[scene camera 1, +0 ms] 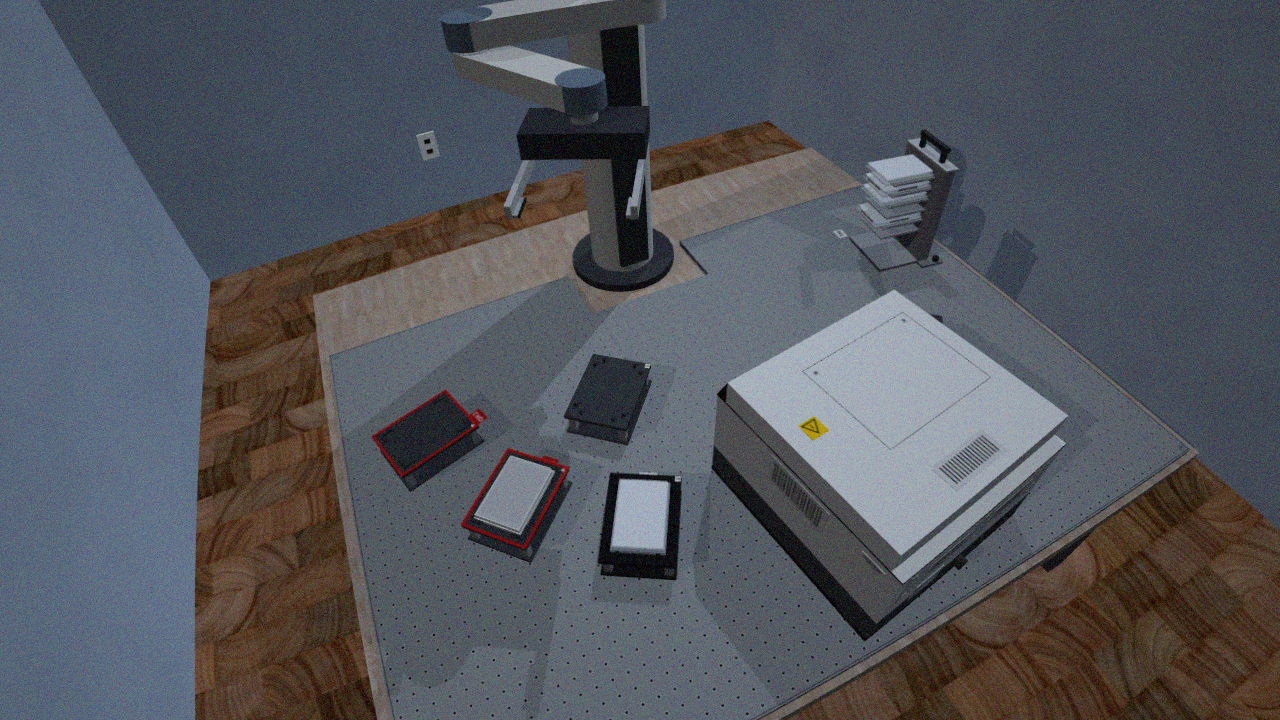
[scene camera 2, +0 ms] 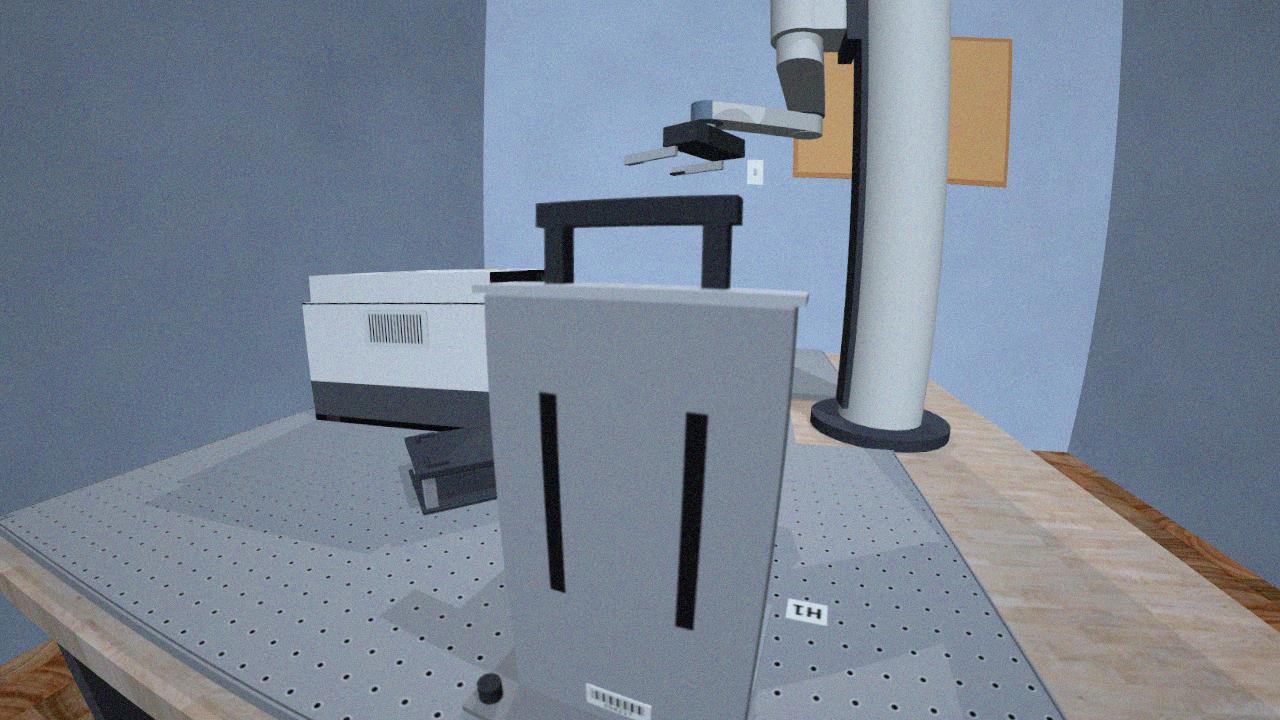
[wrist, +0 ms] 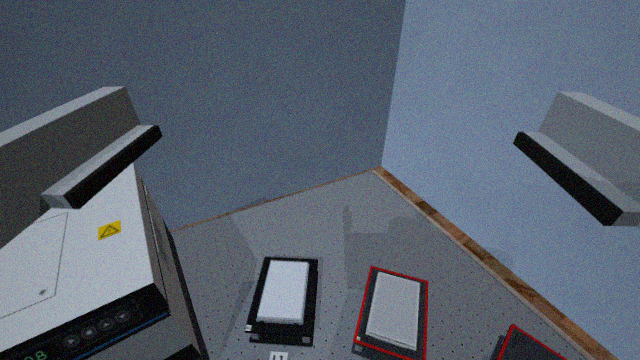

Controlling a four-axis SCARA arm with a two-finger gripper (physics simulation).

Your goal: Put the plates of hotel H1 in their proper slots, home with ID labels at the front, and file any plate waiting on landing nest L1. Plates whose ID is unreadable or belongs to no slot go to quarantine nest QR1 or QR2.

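Frame: origin at the arm's base, x ahead, y left, z up, level; millimetres.
Seen in the pictures: gripper, fingertip midpoint: (scene camera 1: 570,212) (scene camera 2: 650,166) (wrist: 333,112); arm's base, link origin: (scene camera 1: 623,259) (scene camera 2: 877,426).
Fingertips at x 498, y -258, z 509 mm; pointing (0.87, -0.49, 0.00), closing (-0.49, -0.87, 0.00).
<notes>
Offsets run from my fingertips to a thing's top centre.
My gripper (scene camera 1: 573,212) (scene camera 2: 649,167) (wrist: 333,112) is open and empty, high above the table near the arm's column. Hotel H1 (scene camera 1: 935,201) (scene camera 2: 626,358) stands at the far right in scene camera 1, with several white plates @[218 mm back, 826 mm left, 260 mm down] (scene camera 1: 897,170) stacked on one side; their IDs cannot be read, and its back hides them in scene camera 2. A white plate @[204 mm ahead, 15 mm right, 432 mm down] (scene camera 1: 640,515) (wrist: 283,291) lies on the black landing nest L1 @[204 mm ahead, 15 mm right, 436 mm down] (scene camera 1: 637,561) (wrist: 280,334). Another pale plate @[77 mm ahead, 186 mm right, 432 mm down] (scene camera 1: 514,494) (wrist: 395,310) lies on red-rimmed nest QR1 @[77 mm ahead, 186 mm right, 440 mm down] (scene camera 1: 501,539) (wrist: 422,325). Red-rimmed nest QR2 @[130 mm back, 301 mm right, 440 mm down] (scene camera 1: 427,434) (wrist: 532,345) shows no plate.
A large white instrument @[306 mm ahead, 355 mm left, 244 mm down] (scene camera 1: 895,376) (scene camera 2: 402,358) (wrist: 125,260) stands between the hotel and L1. A dark nest @[69 mm back, 44 mm left, 436 mm down] (scene camera 1: 608,389) without a plate stands behind L1, nearer the arm's column (scene camera 1: 613,205) (scene camera 2: 904,223). A low dark block @[56 mm ahead, 648 mm left, 440 mm down] (scene camera 2: 456,465) shows partly behind the hotel.
</notes>
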